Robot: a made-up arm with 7 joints. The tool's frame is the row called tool.
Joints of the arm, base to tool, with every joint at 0 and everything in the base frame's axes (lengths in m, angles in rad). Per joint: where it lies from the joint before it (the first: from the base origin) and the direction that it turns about. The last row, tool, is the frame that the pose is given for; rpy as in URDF.
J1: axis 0 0.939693 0.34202 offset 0.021 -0.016 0.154
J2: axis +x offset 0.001 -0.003 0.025
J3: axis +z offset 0 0.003 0.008
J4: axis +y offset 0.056 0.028 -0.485
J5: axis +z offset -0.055 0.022 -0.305
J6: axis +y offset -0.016 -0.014 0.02
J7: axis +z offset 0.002 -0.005 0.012
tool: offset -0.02 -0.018 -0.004 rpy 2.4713 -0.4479 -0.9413
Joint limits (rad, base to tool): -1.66..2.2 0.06..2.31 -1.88..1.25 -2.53..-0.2 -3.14..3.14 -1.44..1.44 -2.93..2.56
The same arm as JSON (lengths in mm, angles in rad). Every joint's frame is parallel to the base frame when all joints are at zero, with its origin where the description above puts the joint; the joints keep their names.
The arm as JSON. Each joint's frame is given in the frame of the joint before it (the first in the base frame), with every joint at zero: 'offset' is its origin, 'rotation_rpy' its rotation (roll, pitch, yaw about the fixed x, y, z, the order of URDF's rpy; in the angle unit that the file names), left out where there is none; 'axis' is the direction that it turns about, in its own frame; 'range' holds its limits. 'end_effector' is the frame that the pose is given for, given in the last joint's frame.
{"length_unit": "mm", "angle_unit": "rad", "chain": [
  {"id": "J1", "offset": [21.0, -16.0, 154.0], "axis": [0.0, 0.9397, 0.342], "range": [-1.66, 2.2]},
  {"id": "J2", "offset": [1.0, -3.0, 25.0], "axis": [1.0, 0.0, 0.0], "range": [0.06, 2.31]},
  {"id": "J3", "offset": [0.0, 3.0, 8.0], "axis": [0.0, 0.0, 1.0], "range": [-1.88, 1.25]},
  {"id": "J4", "offset": [56.0, 28.0, -485.0], "axis": [0.0, 1.0, 0.0], "range": [-2.53, -0.2]},
  {"id": "J5", "offset": [-55.0, 22.0, -305.0], "axis": [0.0, 0.0, 1.0], "range": [-3.14, 3.14]},
  {"id": "J6", "offset": [-16.0, -14.0, 20.0], "axis": [0.0, 1.0, 0.0], "range": [-1.44, 1.44]},
  {"id": "J7", "offset": [2.0, -5.0, 12.0], "axis": [0.0, 0.0, 1.0], "range": [-2.93, 2.56]}
], "end_effector": {"offset": [-20.0, -18.0, -4.0], "rotation_rpy": [2.4713, -0.4479, -0.9413]}}

